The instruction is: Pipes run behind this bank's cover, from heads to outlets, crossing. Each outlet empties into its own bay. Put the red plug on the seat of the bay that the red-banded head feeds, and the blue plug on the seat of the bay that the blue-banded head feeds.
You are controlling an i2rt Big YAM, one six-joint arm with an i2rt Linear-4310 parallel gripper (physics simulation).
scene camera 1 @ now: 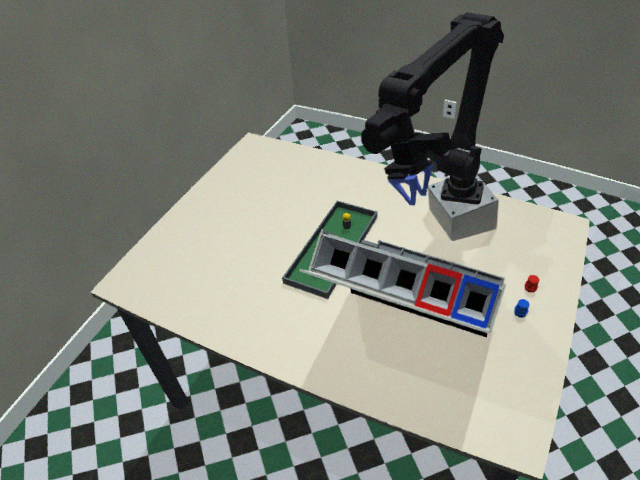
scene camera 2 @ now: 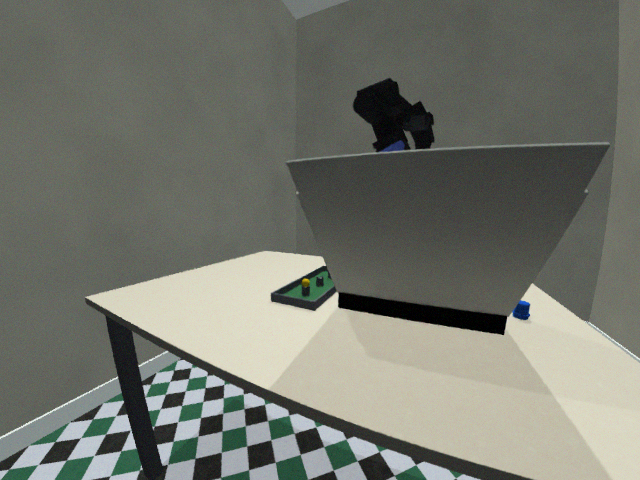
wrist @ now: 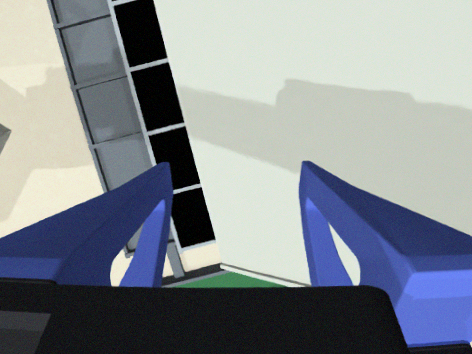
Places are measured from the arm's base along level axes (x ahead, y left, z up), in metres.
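Pixels of known places: gripper, between the fingertips: [scene camera 1: 417,200] [wrist: 235,176]; arm's base, origin of its link: [scene camera 1: 462,192].
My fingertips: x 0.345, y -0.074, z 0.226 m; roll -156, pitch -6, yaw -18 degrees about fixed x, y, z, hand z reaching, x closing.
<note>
Ahead of a thing's pixels: the offset from my fingertips to its middle. "spot": to the spot under its first point.
The red plug {0.131 m back, 0.327 m left, 0.318 m down} [scene camera 1: 531,283] and the blue plug {0.034 m back, 0.308 m left, 0.318 m down} [scene camera 1: 522,308] [scene camera 2: 522,310] stand on the table to the right of the bank. In scene camera 1 the bank's top shows a row of heads, with the red-banded head {spot: 0.200 m ahead, 0.099 m left, 0.009 m up} [scene camera 1: 443,270] beside the blue-banded head {spot: 0.208 m ahead, 0.175 m left, 0.008 m up} [scene camera 1: 480,282] at the right end. A large plain panel [scene camera 2: 439,232] [wrist: 350,40] hides the pipes. Grey bays {spot: 0.119 m back, 0.060 m left, 0.332 m down} [wrist: 102,107] line its foot next to black openings {spot: 0.049 m back, 0.051 m left, 0.331 m down} [wrist: 157,95] in the wrist view. My gripper [scene camera 1: 417,198] [wrist: 235,176] is partly open and empty, above the table near the arm's base, away from both plugs.
A green tray {0.101 m back, 0.232 m right, 0.323 m down} [scene camera 1: 310,281] [scene camera 2: 293,299] [wrist: 227,281] lies at the bank's left end. A yellow-topped peg {spot: 0.193 m back, 0.246 m right, 0.315 m down} [scene camera 1: 346,224] stands in it in scene camera 1. The arm's grey base block [scene camera 1: 473,222] stands behind the bank. The bank's wide top overhangs the table.
</note>
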